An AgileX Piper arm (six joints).
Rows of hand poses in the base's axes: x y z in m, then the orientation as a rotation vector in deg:
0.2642, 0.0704, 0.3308, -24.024, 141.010, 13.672
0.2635, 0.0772, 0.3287, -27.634, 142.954, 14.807
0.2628, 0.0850, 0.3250, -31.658, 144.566, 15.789
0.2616, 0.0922, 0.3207, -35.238, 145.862, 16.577
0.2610, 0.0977, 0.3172, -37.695, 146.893, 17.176
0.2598, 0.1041, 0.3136, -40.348, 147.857, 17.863
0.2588, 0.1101, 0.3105, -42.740, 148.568, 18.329
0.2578, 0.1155, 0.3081, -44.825, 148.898, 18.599
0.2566, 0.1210, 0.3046, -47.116, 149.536, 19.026
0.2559, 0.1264, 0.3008, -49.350, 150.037, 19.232
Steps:
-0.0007, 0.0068, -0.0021, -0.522, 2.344, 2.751
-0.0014, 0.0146, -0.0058, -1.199, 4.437, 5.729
-0.0026, 0.0218, -0.0101, -1.839, 6.215, 8.328
-0.0032, 0.0273, -0.0136, -2.268, 7.619, 10.091
-0.0044, 0.0337, -0.0172, -2.680, 9.031, 11.995
-0.0054, 0.0397, -0.0203, -3.125, 10.149, 13.673
-0.0064, 0.0451, -0.0227, -3.551, 10.840, 15.121
-0.0076, 0.0506, -0.0262, -3.986, 11.914, 16.701
-0.0083, 0.0560, -0.0300, -4.525, 12.825, 18.195

